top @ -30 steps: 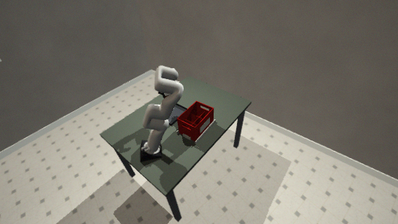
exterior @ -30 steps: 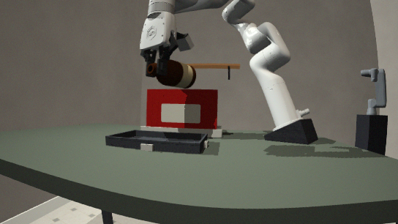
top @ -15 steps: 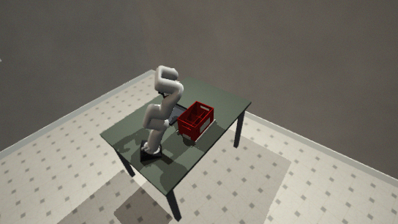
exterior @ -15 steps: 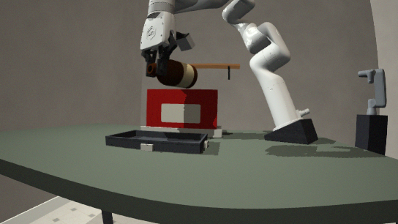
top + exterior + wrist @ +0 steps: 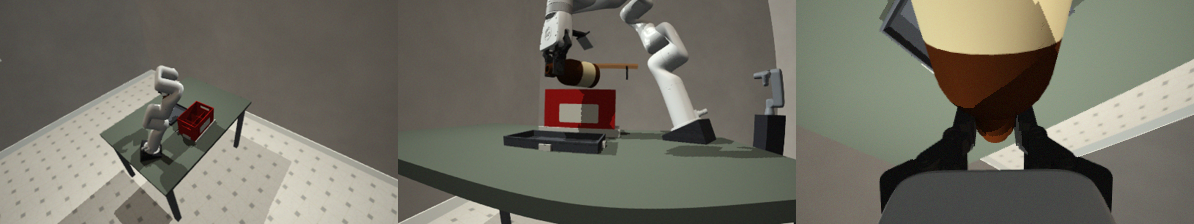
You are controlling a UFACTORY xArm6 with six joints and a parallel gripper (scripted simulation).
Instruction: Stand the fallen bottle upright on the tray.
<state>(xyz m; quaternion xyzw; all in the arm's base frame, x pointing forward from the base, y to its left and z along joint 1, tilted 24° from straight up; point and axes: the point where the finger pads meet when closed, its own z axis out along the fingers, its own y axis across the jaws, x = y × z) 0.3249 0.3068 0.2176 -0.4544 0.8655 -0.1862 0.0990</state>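
The brown bottle lies 4 cm to the right of my hand and 3 cm behind it. Round my hand: dark tray (19 cm below, 5 cm to the right); crate (35 cm to the right, 12 cm below, 1 cm ahead).
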